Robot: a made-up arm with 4 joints. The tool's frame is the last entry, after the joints. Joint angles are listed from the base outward.
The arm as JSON. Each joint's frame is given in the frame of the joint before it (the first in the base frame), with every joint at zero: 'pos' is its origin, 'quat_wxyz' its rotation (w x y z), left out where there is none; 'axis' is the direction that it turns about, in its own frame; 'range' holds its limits. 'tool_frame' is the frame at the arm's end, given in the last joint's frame.
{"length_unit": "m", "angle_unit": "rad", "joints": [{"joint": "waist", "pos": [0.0, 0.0, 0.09], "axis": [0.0, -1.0, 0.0], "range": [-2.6, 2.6]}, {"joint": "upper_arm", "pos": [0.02, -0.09, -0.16], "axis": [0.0, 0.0, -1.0], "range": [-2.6, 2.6]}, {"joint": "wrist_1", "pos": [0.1, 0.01, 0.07], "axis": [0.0, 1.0, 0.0], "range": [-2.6, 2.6]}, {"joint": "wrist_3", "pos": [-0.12, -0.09, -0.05], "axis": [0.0, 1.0, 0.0], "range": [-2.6, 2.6]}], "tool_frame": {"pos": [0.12, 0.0, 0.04]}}
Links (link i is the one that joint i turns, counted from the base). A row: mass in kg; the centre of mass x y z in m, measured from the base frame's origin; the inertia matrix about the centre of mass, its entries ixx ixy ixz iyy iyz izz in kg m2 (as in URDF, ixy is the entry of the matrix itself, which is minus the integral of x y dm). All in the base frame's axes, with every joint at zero. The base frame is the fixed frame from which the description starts. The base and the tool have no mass.
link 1: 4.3; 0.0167 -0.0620 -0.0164; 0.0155 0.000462 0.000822 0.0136 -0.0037 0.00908
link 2: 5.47; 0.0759 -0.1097 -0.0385; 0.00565 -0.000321 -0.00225 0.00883 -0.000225 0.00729
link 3: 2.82; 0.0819 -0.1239 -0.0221; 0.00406 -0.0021 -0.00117 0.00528 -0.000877 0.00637
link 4: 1.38; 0.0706 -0.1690 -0.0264; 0.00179 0 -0.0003 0.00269 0 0.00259
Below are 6 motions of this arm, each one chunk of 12 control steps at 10 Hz.
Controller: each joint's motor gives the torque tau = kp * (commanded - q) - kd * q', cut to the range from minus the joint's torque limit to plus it. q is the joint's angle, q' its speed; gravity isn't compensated. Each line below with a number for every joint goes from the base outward.
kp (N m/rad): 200 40 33 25
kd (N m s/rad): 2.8 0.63 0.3 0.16
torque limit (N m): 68 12 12 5.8
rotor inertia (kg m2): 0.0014 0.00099 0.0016 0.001
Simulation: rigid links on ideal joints. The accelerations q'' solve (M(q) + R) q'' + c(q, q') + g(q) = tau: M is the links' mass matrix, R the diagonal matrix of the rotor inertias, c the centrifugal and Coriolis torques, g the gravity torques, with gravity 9.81 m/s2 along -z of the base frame. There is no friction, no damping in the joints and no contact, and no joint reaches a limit. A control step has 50 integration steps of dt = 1/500 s. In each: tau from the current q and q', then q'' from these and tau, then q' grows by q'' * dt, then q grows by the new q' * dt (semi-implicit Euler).
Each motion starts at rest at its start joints. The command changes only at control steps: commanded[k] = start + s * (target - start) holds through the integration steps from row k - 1 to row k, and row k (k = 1, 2, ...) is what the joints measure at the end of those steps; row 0 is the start. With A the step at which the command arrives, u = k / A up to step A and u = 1 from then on. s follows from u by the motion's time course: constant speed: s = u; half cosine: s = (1 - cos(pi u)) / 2; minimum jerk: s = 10 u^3 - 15 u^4 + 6 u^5; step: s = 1 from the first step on.
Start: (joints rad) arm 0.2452 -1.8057 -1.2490 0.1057
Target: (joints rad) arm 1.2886 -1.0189 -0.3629 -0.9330
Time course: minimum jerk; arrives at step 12
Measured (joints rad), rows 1 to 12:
1: 0.2078 -1.8463 -1.2249 0.1002
2: 0.2413 -1.8569 -1.2166 0.0859
3: 0.3279 -1.7261 -1.1469 0.0044
4: 0.4377 -1.6359 -1.0540 -0.1103
5: 0.5701 -1.5627 -0.9412 -0.2442
6: 0.7344 -1.4252 -0.7934 -0.4061
7: 0.8926 -1.3024 -0.6459 -0.5692
8: 1.0214 -1.2174 -0.5309 -0.7183
9: 1.1242 -1.1357 -0.4398 -0.8398
10: 1.1825 -1.0900 -0.3859 -0.9181
11: 1.2001 -1.0864 -0.3700 -0.9520
12: 1.1988 -1.0906 -0.3702 -0.9569

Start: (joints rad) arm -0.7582 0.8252 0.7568 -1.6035
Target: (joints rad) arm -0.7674 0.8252 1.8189 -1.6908
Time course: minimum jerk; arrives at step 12
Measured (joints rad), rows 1 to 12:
1: -0.7139 0.7002 0.7157 -1.5780
2: -0.7347 0.7312 0.8062 -1.5600
3: -0.7338 0.7468 0.8589 -1.5735
4: -0.7324 0.7211 1.0196 -1.5668
5: -0.7405 0.7203 1.1910 -1.5703
6: -0.7398 0.7196 1.3543 -1.5870
7: -0.7452 0.7080 1.5467 -1.5931
8: -0.7460 0.6987 1.6894 -1.6113
9: -0.7487 0.7027 1.7962 -1.6274
10: -0.7497 0.6985 1.8608 -1.6426
11: -0.7499 0.6966 1.8819 -1.6545
12: -0.7503 0.7017 1.8792 -1.6601

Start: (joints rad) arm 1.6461 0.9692 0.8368 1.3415
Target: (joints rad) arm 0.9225 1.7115 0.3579 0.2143
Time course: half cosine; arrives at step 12
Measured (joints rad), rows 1 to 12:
1: 1.5290 1.1530 0.8101 1.3518
2: 1.5007 1.1839 0.7948 1.2870
3: 1.4595 1.1787 0.7128 1.1745
4: 1.3510 1.3279 0.6870 1.0666
5: 1.2727 1.3904 0.6038 0.9083
6: 1.1814 1.4759 0.5485 0.7589
7: 1.0845 1.5861 0.4834 0.6135
8: 1.0103 1.6496 0.4268 0.4820
9: 0.9422 1.7206 0.3795 0.3741
10: 0.8943 1.7695 0.3427 0.2926
11: 0.8697 1.7910 0.3199 0.2440
12: 0.8654 1.7982 0.3135 0.2315

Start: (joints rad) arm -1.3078 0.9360 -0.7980 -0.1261
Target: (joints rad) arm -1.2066 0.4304 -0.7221 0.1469
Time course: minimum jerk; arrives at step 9
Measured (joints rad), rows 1 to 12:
1: -1.2207 0.7439 -0.8595 -0.0814
2: -1.1993 0.6414 -0.8648 -0.0583
3: -1.2354 0.7174 -0.8116 -0.0449
4: -1.1976 0.5721 -0.8247 0.0291
5: -1.1587 0.4137 -0.8295 0.0947
6: -1.1656 0.3983 -0.7904 0.1324
7: -1.1531 0.3446 -0.7827 0.1704
8: -1.1369 0.2928 -0.7890 0.1905
9: -1.1471 0.3214 -0.7756 0.1855
10: -1.1492 0.3271 -0.7751 0.1833
11: -1.1418 0.3068 -0.7837 0.1864
12: -1.1454 0.3162 -0.7791 0.1844

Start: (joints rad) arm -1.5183 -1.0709 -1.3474 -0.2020
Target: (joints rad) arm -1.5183 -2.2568 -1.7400 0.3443
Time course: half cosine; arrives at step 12
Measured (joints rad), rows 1 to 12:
1: -1.4132 -0.9690 -1.4129 -0.1537
2: -1.4234 -0.9761 -1.4009 -0.1489
3: -1.4565 -1.2013 -1.4487 -0.0859
4: -1.4402 -1.2594 -1.4787 -0.0383
5: -1.4281 -1.3367 -1.5214 0.0262
6: -1.4419 -1.5304 -1.5714 0.0995
7: -1.4472 -1.6806 -1.6122 0.1647
8: -1.4381 -1.7738 -1.6471 0.2209
9: -1.4380 -1.8850 -1.6799 0.2720
10: -1.4434 -1.9950 -1.7024 0.3083
11: -1.4417 -2.0430 -1.7146 0.3273
12: -1.4371 -2.0345 -1.7148 0.3289

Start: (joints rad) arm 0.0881 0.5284 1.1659 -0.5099
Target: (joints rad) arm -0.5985 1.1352 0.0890 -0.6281
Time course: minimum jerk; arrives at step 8
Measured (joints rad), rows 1 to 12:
1: 0.0264 0.5520 1.0852 -0.4539
2: -0.0268 0.6241 0.9762 -0.4597
3: -0.1496 0.7233 0.7672 -0.4741
4: -0.2972 0.8746 0.4963 -0.5081
5: -0.4305 0.9780 0.2602 -0.5485
6: -0.5282 1.0491 0.0930 -0.5783
7: -0.5698 1.0697 0.0286 -0.5949
8: -0.5668 1.0517 0.0321 -0.5998
9: -0.5661 1.0531 0.0326 -0.6006
10: -0.5683 1.0598 0.0322 -0.5988
11: -0.5664 1.0542 0.0325 -0.5974
12: -0.5670 1.0559 0.0323 -0.5985

